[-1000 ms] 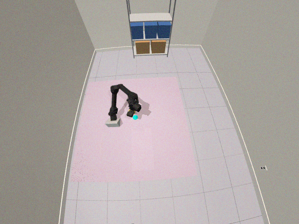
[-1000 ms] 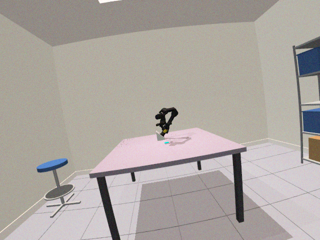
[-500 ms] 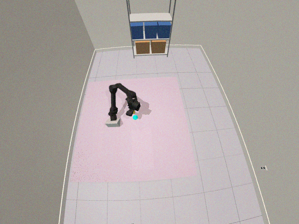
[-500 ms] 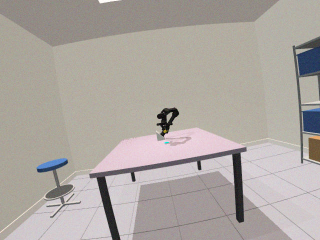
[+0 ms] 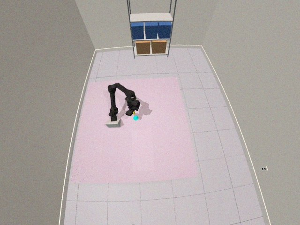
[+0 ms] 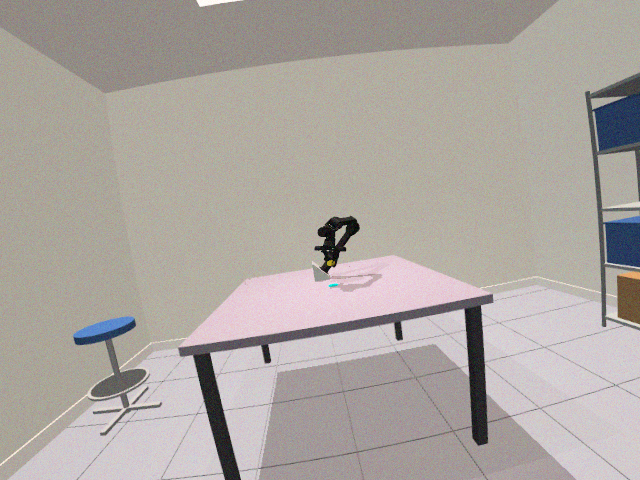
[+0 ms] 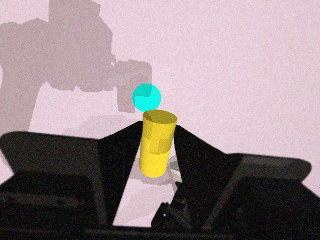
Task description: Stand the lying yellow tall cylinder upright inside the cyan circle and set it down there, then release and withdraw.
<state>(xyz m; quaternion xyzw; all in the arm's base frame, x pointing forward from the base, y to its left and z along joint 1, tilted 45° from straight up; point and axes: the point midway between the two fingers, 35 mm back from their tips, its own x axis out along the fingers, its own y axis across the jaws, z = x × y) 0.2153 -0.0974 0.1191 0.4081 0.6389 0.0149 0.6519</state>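
Now: the cyan circle 14 cm below my gripper tip and 1 cm ahead of it. From my gripper tip the other things lie so: yellow tall cylinder (2 cm behind, 1 cm to the left, 1 cm below).
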